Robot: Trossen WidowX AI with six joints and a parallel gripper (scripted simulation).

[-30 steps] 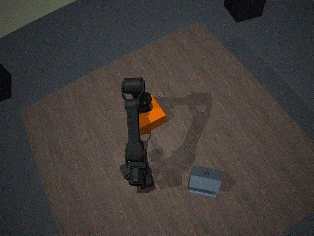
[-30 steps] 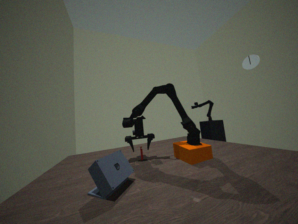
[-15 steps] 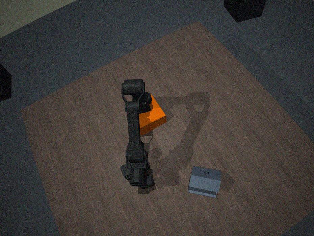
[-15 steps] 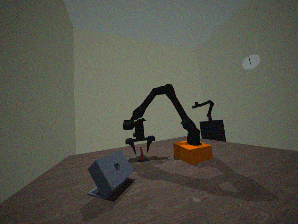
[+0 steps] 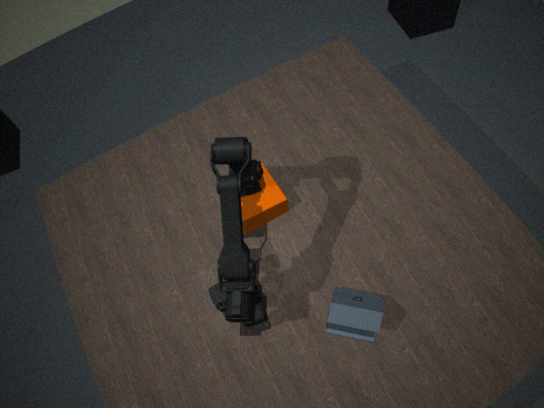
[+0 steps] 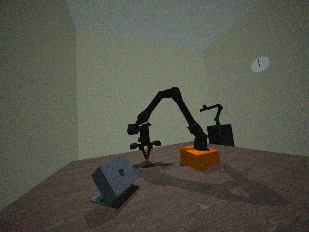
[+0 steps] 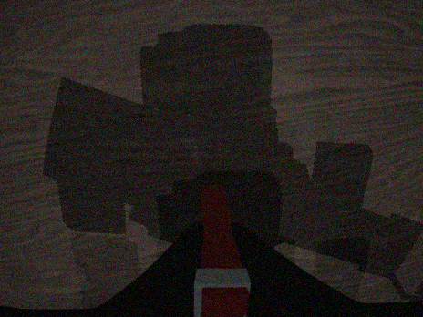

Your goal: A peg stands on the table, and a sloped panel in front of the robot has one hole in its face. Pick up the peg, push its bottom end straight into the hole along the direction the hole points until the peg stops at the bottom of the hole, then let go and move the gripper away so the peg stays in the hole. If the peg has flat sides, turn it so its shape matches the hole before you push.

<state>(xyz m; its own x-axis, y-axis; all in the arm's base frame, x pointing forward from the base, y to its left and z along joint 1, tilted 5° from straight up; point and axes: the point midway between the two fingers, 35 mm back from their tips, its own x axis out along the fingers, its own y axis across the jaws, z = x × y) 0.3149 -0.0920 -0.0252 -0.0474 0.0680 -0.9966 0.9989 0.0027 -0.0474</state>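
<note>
Now: gripper tip 250 mm to the right of the grey sloped panel, 130 mm short of it and 20 mm below it. Round my gripper tip: red peg: 20 mm above.
</note>
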